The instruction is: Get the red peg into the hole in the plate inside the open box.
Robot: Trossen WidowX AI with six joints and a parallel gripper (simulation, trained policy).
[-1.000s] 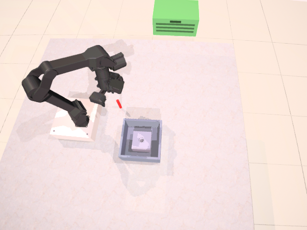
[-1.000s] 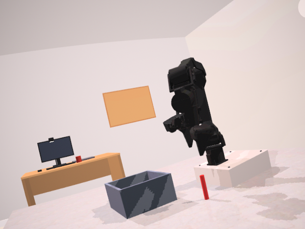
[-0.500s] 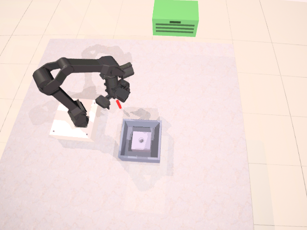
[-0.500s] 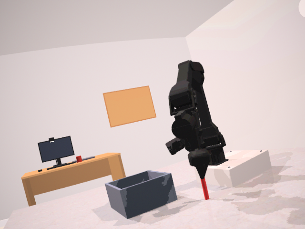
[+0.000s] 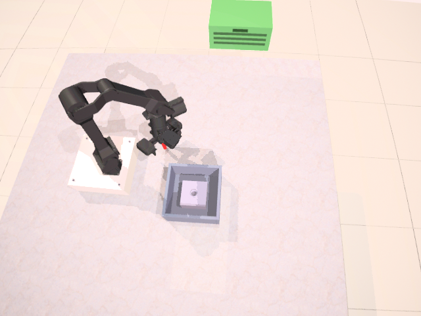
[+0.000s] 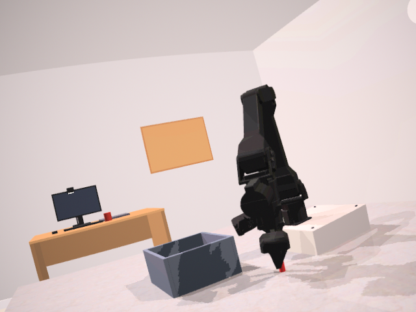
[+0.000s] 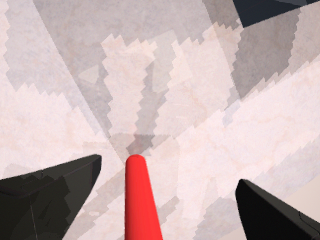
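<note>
My gripper tip is 20 mm to the right of the red peg and 10 mm below it. Also, from my gripper tip: grey box: 190 mm to the right, 140 mm ahead; pale plate: 190 mm to the right, 140 mm ahead, 20 mm above.
</note>
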